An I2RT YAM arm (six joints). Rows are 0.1 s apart.
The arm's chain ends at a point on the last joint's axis. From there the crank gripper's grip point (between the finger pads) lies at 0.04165 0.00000 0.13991 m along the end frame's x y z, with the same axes.
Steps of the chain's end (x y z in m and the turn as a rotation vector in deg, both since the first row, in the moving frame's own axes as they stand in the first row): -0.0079, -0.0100, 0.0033, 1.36, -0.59, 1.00; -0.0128, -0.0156, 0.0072, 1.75, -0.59, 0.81; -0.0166, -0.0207, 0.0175, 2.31, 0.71, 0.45; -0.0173, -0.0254, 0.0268, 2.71, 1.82, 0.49
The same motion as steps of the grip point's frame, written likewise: -0.0093, -0.0126, 0.0037, 1.36, -0.59, 1.00; -0.0142, -0.0193, 0.0076, 1.75, -0.59, 0.81; -0.0148, -0.0260, 0.0169, 2.31, 0.71, 0.45; -0.0129, -0.0316, 0.0253, 2.71, 1.82, 0.49
